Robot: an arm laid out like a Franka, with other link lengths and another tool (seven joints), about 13 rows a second.
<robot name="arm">
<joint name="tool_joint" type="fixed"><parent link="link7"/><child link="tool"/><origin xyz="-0.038 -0.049 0.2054" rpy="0 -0.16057 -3.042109"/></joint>
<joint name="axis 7" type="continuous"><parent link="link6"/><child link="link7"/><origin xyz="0.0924 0 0" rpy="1.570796 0 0"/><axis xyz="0 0 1"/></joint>
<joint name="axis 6" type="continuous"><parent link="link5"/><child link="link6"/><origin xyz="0 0 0" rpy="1.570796 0 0"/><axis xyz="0 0 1"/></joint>
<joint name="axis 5" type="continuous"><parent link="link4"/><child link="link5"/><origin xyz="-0.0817 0.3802 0" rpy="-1.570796 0 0"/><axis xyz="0 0 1"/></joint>
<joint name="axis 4" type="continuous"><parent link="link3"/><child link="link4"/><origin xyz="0.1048 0 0" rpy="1.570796 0 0"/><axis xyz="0 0 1"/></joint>
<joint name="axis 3" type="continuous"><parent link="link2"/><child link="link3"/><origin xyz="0 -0.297 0" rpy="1.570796 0 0"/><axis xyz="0 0 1"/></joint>
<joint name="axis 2" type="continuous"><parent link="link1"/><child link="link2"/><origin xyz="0 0 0" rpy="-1.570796 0 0"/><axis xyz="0 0 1"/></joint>
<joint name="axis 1" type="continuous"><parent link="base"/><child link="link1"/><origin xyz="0 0 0.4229" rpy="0 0 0"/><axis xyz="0 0 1"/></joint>
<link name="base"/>
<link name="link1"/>
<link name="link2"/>
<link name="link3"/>
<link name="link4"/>
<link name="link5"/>
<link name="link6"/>
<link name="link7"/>
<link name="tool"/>
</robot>
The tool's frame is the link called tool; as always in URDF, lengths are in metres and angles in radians. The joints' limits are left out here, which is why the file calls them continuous.
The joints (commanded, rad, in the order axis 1, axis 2, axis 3, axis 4, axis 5, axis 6, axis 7), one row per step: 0.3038, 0.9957, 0.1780, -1.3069, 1.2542, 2.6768, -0.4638; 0.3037, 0.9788, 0.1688, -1.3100, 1.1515, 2.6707, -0.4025; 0.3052, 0.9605, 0.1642, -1.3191, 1.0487, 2.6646, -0.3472; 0.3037, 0.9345, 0.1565, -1.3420, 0.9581, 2.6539, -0.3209; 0.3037, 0.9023, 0.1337, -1.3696, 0.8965, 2.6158, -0.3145; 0.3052, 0.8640, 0.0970, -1.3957, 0.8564, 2.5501, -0.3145; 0.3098, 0.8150, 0.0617, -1.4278, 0.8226, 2.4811, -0.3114; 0.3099, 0.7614, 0.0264, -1.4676, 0.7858, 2.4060, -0.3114; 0.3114, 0.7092, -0.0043, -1.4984, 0.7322, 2.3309, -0.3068; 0.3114, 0.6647, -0.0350, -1.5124, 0.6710, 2.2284, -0.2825; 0.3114, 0.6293, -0.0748, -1.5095, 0.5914, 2.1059, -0.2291
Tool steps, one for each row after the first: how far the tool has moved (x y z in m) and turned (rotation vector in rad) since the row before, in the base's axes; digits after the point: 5 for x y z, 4 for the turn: 0.00274, -0.00337, 0.00777, -0.0485, -0.0090, 0.0274; -0.00114, -0.00029, 0.00606, -0.0509, -0.0084, 0.0335; -0.00352, -0.00479, 0.00405, -0.0568, -0.0158, 0.0440; -0.00477, -0.01034, 0.00416, -0.0478, -0.0030, 0.0498; -0.00453, -0.01540, 0.00767, -0.0372, 0.0132, 0.0485; -0.00677, -0.01342, 0.01356, -0.0303, 0.0189, 0.0443; -0.00902, -0.01844, 0.01295, -0.0333, 0.0274, 0.0433; -0.00982, -0.01683, 0.01517, -0.0407, 0.0234, 0.0491; -0.01148, -0.01719, 0.01599, -0.0418, 0.0503, 0.0437; -0.01010, -0.02418, 0.01485, -0.0649, 0.0729, 0.0221
